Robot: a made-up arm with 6 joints. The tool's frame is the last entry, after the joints. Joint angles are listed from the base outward. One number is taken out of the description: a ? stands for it. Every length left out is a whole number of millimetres.
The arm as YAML. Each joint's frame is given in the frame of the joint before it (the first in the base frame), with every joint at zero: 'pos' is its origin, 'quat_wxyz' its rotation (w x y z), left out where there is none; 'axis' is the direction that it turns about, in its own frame. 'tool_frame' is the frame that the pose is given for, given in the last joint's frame.
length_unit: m
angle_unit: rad
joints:
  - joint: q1
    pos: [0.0, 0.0, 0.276]
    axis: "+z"
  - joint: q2
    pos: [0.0, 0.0, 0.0]
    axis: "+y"
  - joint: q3
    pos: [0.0, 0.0, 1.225]
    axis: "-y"
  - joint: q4
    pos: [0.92, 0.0, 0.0]
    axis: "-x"
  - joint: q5
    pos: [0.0, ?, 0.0]
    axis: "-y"
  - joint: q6
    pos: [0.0, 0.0, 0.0]
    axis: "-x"
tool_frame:
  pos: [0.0, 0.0, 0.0]
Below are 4 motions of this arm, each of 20 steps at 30 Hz.
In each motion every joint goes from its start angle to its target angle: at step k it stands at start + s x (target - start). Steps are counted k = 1, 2, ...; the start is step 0. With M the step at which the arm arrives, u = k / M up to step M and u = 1 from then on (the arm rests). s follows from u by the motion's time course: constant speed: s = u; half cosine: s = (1 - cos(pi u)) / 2; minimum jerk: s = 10 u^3 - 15 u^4 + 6 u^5.
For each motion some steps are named. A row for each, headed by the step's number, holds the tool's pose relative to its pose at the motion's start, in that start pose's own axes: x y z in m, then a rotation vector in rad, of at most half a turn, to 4 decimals.
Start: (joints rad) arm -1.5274 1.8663 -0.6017 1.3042 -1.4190 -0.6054
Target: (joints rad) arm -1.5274 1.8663 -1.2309 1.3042 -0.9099 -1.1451
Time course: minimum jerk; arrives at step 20
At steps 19, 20:
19: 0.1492 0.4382 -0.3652 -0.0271 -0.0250 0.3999
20: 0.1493 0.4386 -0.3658 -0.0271 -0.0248 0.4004

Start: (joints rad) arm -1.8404 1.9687 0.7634 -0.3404 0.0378 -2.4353
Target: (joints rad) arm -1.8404 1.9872 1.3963 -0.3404 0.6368 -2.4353
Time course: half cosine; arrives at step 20
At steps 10, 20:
10: 0.0012 0.0983 -0.2563 0.0193 0.5141 0.3046
20: -0.0828 0.1921 -0.4980 0.0710 1.0260 0.6092

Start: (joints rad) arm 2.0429 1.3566 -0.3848 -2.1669 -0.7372 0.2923
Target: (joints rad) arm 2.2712 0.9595 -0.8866 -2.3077 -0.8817 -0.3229
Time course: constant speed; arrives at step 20
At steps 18, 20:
18: -0.3328 -0.2932 -0.2997 0.5355 0.0393 -0.0863
20: -0.3736 -0.3317 -0.3216 0.5947 0.0396 -0.0963

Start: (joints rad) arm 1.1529 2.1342 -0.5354 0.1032 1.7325 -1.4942
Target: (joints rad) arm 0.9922 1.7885 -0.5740 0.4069 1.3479 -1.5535
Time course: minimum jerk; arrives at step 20
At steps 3, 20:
3: 0.0046 0.0082 0.0018 0.0054 0.0057 -0.0013
20: 0.1027 0.3338 0.1063 0.1019 0.2093 -0.0434

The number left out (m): -0.261
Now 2 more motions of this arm.
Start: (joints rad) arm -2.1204 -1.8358 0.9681 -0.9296 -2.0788 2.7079
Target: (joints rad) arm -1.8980 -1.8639 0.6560 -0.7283 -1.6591 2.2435
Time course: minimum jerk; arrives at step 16
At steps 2, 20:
2: -0.0027 0.0082 0.0002 0.0134 0.0057 -0.0037
20: -0.1000 0.5075 0.0638 0.8164 0.2924 -0.2408

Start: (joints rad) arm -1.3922 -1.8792 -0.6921 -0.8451 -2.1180 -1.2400
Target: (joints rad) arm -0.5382 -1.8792 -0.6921 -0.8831 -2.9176 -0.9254
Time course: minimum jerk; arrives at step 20
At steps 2, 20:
2: -0.0025 -0.0022 0.0035 -0.0080 0.0077 -0.0067
20: -0.1480 -0.1114 0.5096 -1.1133 0.7761 -0.7410

